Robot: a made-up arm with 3 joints.
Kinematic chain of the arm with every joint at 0, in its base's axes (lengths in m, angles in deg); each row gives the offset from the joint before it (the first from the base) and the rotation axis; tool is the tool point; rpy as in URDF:
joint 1: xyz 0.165 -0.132 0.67 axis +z
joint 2: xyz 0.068 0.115 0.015 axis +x
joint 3: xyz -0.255 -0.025 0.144 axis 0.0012 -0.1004 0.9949
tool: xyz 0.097 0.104 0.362 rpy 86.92 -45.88 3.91
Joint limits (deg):
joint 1: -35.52..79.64
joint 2: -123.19..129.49
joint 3: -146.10..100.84
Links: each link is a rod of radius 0.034 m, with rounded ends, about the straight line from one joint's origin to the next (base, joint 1, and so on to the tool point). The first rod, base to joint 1, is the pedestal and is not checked.
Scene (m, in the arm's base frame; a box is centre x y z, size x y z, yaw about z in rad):
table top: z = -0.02
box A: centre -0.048 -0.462 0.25 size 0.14 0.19 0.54 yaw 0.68
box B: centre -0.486 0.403 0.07 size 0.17 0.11 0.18 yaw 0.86
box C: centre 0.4 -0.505 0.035 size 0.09 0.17 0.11 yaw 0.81
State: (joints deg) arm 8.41 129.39 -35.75
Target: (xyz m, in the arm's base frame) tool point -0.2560 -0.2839 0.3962
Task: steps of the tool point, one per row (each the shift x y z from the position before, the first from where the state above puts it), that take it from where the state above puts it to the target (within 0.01 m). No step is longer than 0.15 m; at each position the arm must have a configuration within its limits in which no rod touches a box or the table.
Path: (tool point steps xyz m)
1: -0.0001 -0.0739 0.1150
2: -0.0077 -0.0408 0.1302
3: -0.0140 -0.0049 0.1357
4: -0.0189 0.0312 0.1315
5: -0.0220 0.0647 0.1179
6: -0.0472 -0.0327 -0.0409
7: -0.0549 -0.0261 -0.0528
8: -0.0601 -0.0145 -0.0653
9: -0.0608 0.0016 -0.0774
10: -0.0567 0.0212 -0.0871
11: -0.0471 0.0429 -0.0933
12: -0.0321 0.0644 -0.0942
13: -0.0123 0.0835 -0.0897

